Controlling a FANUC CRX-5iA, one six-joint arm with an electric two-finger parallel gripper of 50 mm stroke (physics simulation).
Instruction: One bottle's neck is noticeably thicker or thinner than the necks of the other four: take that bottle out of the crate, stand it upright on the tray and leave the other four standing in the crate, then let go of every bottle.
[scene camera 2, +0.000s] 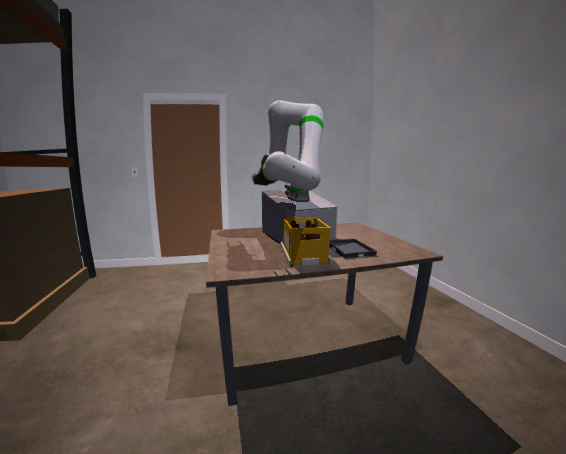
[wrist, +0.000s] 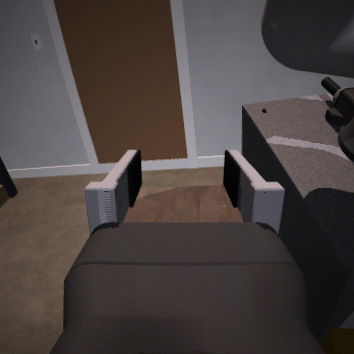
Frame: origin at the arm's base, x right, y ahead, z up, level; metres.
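Seen in the pictures: gripper, fingertip midpoint: (wrist: 182, 166); arm's base, origin of the base link: (scene camera 2: 298, 198).
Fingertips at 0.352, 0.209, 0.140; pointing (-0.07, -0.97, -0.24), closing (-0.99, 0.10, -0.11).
Note:
Offsets run from my fingertips to a thing's middle, as dx, dy, dz. "spot": to the spot under its first point. Level surfaces: height alone.
The yellow crate @[-0.187, +0.178, -0.303] (scene camera 2: 315, 250) stands near the table's front edge in the scene view; a yellow corner of the crate (wrist: 341, 342) shows at the bottom right of the wrist view. Brown bottles @[-0.230, +0.192, -0.305] (scene camera 2: 312, 236) show partly inside it; their number and neck thicknesses cannot be told. The dark tray @[spot: -0.502, +0.200, -0.385] (scene camera 2: 353, 247) lies on the table just right of the crate, with no bottle visible on it. My gripper (scene camera 2: 256, 179) (wrist: 182, 166) is open with nothing between its fingers. It is high above the table, up and to the left of the crate in the scene view.
The grey robot pedestal (scene camera 2: 276, 215) (wrist: 295, 210) stands behind the crate and at the right in the wrist view. The brown table @[dz -0.391] (scene camera 2: 400, 246) (wrist: 182, 205) carries crate and tray. A door (scene camera 2: 186, 180) (wrist: 125, 80) is in the back wall. A tall rack (scene camera 2: 70, 100) stands at the far left.

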